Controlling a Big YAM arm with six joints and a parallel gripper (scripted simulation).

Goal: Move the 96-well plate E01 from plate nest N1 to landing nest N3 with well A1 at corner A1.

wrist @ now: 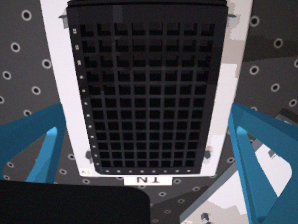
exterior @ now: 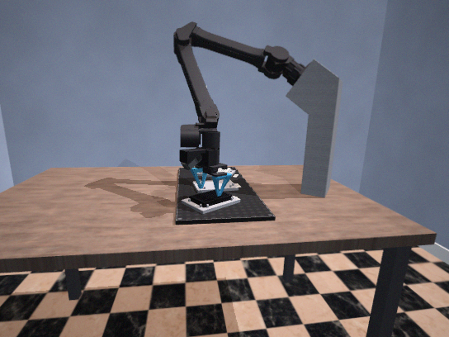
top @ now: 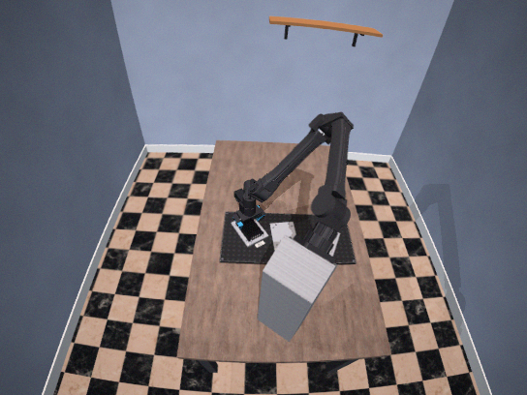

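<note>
The black 96-well plate is 1 cm behind my hand and 3 cm below it. The rest, counted from my hand: white nest: 1 cm behind, 4 cm below; then nest label: 10 cm behind, 2 cm to the right, 5 cm below; then white well plate: 19 cm behind, 33 cm to the right, 3 cm below.
</note>
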